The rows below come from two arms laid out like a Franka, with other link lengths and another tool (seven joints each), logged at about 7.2 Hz.
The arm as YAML. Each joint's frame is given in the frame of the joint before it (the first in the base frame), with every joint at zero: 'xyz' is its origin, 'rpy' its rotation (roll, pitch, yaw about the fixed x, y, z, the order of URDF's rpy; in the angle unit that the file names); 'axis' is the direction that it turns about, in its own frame. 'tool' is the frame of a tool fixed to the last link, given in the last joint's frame.
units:
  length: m
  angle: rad
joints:
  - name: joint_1
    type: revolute
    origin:
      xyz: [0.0, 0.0, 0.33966]
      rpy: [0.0, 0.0, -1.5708]
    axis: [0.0, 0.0, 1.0]
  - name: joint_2
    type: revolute
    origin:
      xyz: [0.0, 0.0, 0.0]
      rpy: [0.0, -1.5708, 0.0]
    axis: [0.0, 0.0, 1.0]
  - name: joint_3
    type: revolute
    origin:
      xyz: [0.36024, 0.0, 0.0]
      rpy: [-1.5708, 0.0, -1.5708]
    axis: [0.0, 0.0, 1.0]
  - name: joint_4
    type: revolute
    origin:
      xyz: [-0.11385, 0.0, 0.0]
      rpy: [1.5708, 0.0, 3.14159]
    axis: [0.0, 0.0, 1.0]
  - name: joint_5
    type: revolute
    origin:
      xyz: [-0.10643, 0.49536, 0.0]
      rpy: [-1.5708, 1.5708, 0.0]
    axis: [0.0, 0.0, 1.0]
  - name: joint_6
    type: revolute
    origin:
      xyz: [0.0, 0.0, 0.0]
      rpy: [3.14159, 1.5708, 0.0]
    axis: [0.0, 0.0, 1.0]
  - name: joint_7
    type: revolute
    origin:
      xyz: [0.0, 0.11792, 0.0]
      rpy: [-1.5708, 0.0, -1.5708]
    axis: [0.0, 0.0, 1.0]
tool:
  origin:
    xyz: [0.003, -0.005, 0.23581]
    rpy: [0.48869, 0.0, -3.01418]
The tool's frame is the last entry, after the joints.
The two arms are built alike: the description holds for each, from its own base.
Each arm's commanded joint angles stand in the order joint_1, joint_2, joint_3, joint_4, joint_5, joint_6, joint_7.
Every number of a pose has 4 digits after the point. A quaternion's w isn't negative.
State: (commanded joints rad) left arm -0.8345 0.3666 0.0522 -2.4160 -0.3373 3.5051 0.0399; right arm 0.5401 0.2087 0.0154 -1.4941 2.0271 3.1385 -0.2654
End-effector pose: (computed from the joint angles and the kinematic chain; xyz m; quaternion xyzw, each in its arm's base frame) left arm 0.5695 -0.4808 0.1060 -0.8920 0.1871 -0.3933 0.1214; right arm 0.8338 0.3969 0.6219 -0.4229 0.3973 -0.3291 0.7450
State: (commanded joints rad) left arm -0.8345 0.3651 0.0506 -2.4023 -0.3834 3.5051 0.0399; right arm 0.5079 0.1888 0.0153 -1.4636 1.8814 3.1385 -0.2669
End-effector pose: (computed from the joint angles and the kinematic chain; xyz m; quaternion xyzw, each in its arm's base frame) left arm 0.5779 -0.4794 0.1131 -0.8972 0.1641 -0.3924 0.1189; right arm 0.8464 0.3617 0.6777 -0.4360 0.3391 -0.3792 0.7424
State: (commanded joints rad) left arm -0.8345 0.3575 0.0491 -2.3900 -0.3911 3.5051 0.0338; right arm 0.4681 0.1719 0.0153 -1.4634 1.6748 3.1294 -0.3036
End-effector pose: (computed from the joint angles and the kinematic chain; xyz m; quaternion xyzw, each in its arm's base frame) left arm 0.5833 -0.4848 0.1250 -0.8973 0.1551 -0.3976 0.1125; right arm 0.8590 0.3226 0.7164 -0.4805 0.2515 -0.4446 0.7129
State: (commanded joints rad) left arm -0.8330 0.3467 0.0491 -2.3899 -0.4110 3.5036 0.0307; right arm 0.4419 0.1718 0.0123 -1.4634 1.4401 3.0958 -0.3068
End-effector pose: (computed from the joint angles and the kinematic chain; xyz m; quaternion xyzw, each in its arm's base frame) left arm 0.5871 -0.4822 0.1323 -0.8999 0.1423 -0.3973 0.1101; right arm 0.8697 0.3061 0.7419 -0.5309 0.1606 -0.4863 0.6752
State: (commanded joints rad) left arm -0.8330 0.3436 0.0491 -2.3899 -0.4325 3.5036 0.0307; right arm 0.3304 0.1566 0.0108 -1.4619 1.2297 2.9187 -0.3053
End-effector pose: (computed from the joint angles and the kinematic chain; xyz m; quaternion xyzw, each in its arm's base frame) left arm 0.5892 -0.4790 0.1341 -0.9024 0.1319 -0.3951 0.1099; right arm 0.8917 0.2522 0.7634 -0.5854 0.0758 -0.4893 0.6420
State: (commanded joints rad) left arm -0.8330 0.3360 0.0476 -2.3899 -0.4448 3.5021 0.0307; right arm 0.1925 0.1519 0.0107 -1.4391 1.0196 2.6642 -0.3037
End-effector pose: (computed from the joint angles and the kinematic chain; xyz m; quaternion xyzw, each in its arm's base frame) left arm 0.5902 -0.4789 0.1390 -0.9035 0.1258 -0.3952 0.1078; right arm 0.9081 0.1875 0.7623 -0.6599 0.0024 -0.4545 0.5983
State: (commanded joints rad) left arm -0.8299 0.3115 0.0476 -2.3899 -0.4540 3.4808 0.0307; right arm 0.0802 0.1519 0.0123 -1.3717 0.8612 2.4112 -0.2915
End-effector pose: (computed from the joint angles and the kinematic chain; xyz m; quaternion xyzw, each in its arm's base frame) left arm 0.5934 -0.4791 0.1521 -0.9058 0.1199 -0.3930 0.1030; right arm 0.9039 0.1330 0.7701 -0.7196 -0.0439 -0.4050 0.5623
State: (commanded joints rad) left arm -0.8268 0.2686 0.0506 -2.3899 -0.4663 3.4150 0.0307; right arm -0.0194 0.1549 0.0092 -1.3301 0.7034 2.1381 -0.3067
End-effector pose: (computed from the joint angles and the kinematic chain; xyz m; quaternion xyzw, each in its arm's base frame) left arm 0.5953 -0.4795 0.1685 -0.9134 0.1171 -0.3778 0.0964; right arm 0.8867 0.0741 0.7388 -0.7924 -0.0734 -0.3233 0.5121
